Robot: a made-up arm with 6 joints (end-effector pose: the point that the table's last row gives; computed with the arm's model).
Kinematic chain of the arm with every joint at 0, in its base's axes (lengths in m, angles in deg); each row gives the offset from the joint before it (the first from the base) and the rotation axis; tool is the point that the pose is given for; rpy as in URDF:
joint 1: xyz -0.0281 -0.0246 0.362 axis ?
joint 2: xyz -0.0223 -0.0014 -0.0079 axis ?
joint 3: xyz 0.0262 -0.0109 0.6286 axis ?
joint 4: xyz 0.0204 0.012 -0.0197 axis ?
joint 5: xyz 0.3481 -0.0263 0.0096 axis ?
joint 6: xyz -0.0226 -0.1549 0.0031 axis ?
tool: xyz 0.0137 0.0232 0.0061 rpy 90 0 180
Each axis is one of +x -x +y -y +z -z.
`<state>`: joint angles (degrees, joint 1 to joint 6).
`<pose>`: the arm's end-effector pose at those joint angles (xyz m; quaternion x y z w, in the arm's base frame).
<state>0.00 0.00 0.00 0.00 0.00 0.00</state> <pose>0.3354 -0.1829 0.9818 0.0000 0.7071 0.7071 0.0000</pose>
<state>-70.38 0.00 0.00 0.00 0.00 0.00</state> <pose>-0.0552 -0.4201 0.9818 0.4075 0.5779 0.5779 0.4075</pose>
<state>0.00 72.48 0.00 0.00 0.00 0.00</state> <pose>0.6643 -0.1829 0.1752 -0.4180 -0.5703 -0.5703 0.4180</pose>
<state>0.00 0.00 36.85 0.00 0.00 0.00</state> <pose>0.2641 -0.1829 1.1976 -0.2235 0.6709 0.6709 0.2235</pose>
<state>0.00 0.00 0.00 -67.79 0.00 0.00</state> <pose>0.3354 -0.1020 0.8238 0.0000 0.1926 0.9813 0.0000</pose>
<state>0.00 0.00 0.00 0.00 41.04 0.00</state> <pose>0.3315 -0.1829 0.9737 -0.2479 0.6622 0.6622 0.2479</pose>
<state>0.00 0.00 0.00 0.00 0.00 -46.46</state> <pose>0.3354 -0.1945 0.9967 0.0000 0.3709 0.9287 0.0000</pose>
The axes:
joint 1: +z
joint 2: +y
joint 3: -y
joint 4: -x
joint 5: -y
joint 6: -x

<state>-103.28 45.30 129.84 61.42 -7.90 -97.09</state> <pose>-0.1583 -0.3163 1.1548 -0.1005 0.6281 0.1687 0.7530</pose>
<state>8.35 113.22 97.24 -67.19 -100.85 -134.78</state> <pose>0.8366 0.0085 -0.2159 -0.8358 0.4842 -0.2417 0.0928</pose>
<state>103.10 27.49 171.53 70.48 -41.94 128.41</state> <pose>0.0524 -0.0941 0.9747 0.0808 0.8974 0.2340 0.3651</pose>
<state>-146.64 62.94 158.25 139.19 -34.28 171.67</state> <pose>-0.2833 -0.3839 0.9630 -0.1851 0.7352 -0.2598 0.5981</pose>
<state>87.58 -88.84 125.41 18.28 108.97 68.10</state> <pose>0.0885 -0.9784 0.1434 0.6706 -0.6059 0.0314 0.4267</pose>
